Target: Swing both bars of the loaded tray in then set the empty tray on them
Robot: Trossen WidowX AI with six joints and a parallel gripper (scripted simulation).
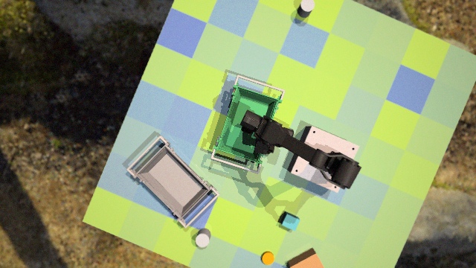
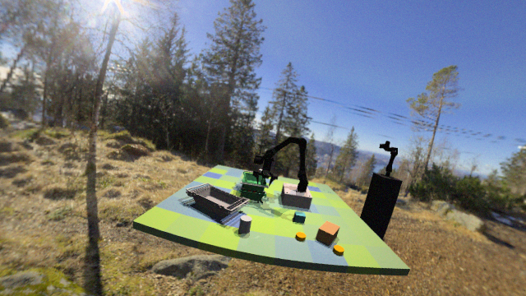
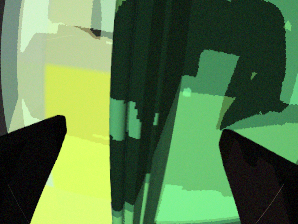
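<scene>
Now: gripper tip 70 mm short of the green tray, 10 mm to the right of it and 30 mm below it. Round my gripper tip: brown cube 420 mm behind, 410 mm to the left, 50 mm below; teal cube 270 mm behind, 280 mm to the left, 60 mm below.
</scene>
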